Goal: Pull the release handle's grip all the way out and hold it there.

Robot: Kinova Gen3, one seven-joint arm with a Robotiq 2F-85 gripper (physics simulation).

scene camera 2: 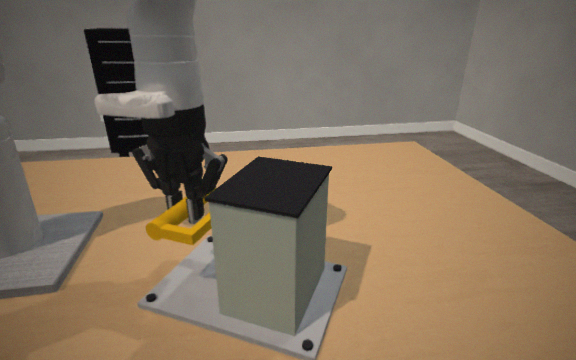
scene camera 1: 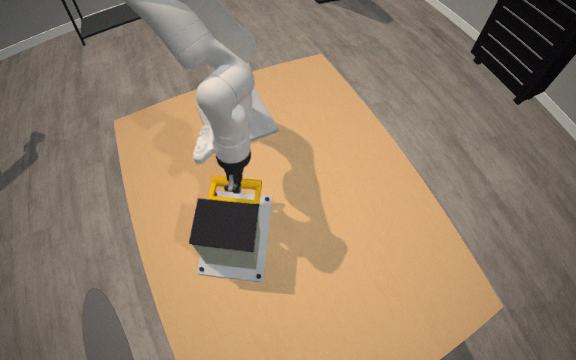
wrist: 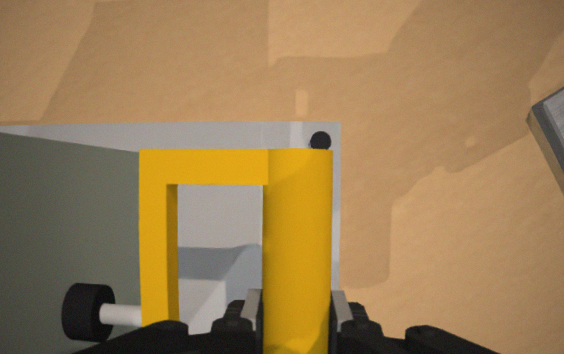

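The release handle's grip is a yellow rectangular frame with a thick round outer bar (scene camera 1: 252, 183) (scene camera 2: 172, 232) (wrist: 297, 225). It stands out from a pale green box (scene camera 2: 255, 265) (wrist: 60, 210) with a black top (scene camera 1: 225, 225). In the wrist view, a short white rod (wrist: 121, 314) with a black collar (wrist: 87, 312) shows between the box and the frame's inner bar. My gripper (scene camera 1: 233, 189) (scene camera 2: 184, 209) (wrist: 295, 312) points down and is shut on the outer bar, one finger inside the frame and one outside. The fingertips are partly hidden in scene camera 1.
The box stands on a light grey plate (scene camera 1: 265, 225) (scene camera 2: 175, 295) (wrist: 225, 135) with black bolts, on the orange-tan table top (scene camera 1: 375, 200) (scene camera 2: 450, 225). The arm's grey base plate (scene camera 1: 265, 120) (scene camera 2: 60, 250) (wrist: 555, 115) is near the grip's outer side. A black cabinet (scene camera 1: 525, 45) (scene camera 2: 110, 65) stands beyond the table.
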